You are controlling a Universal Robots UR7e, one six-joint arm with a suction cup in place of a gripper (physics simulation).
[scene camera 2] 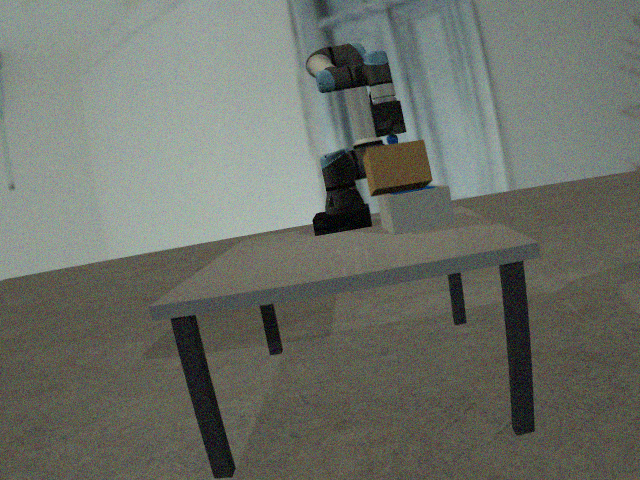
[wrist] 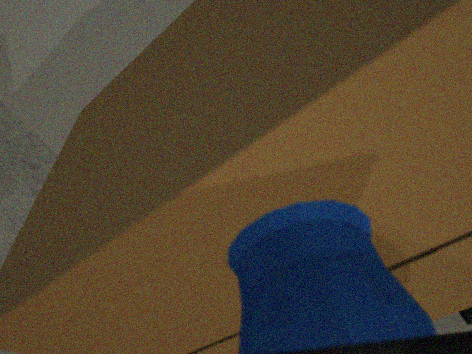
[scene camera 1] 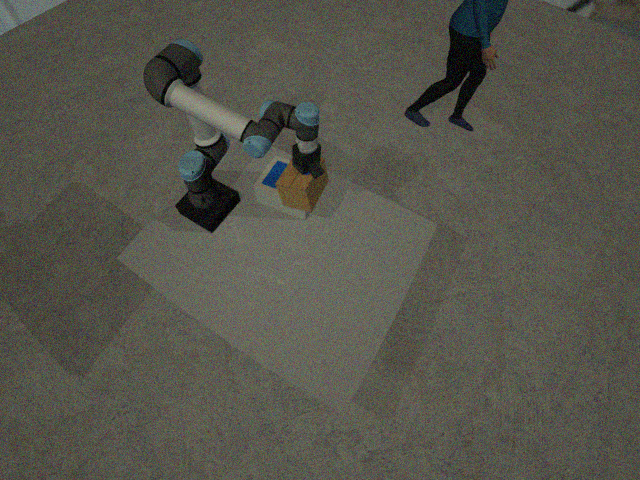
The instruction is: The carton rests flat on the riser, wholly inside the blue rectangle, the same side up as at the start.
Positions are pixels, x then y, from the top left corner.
my suction cup: holds a brown carton (scene camera 2: 398, 167)
